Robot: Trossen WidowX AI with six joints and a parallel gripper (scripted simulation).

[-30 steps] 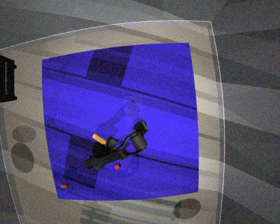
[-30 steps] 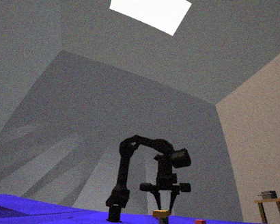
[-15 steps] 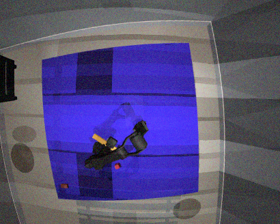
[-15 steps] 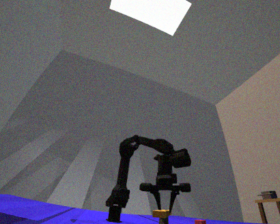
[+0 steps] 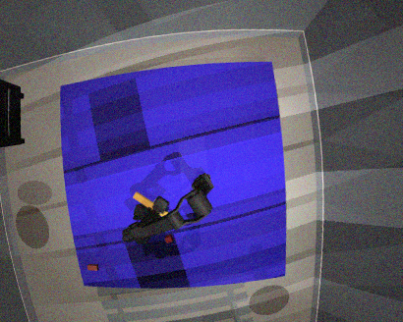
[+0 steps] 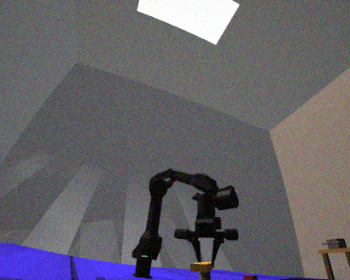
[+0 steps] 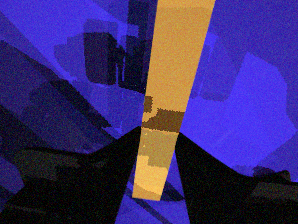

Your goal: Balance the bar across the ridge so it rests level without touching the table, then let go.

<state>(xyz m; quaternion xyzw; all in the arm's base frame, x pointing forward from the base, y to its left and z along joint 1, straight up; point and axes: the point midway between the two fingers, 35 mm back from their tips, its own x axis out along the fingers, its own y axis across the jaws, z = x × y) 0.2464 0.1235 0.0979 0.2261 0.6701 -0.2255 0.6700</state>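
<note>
Now: the yellow bar 2 cm ahead of my gripper tip and 2 cm to the right of it. The rest, counted from my gripper tip: flat red piece: 49 cm ahead, 38 cm to the left, 6 cm below.
</note>
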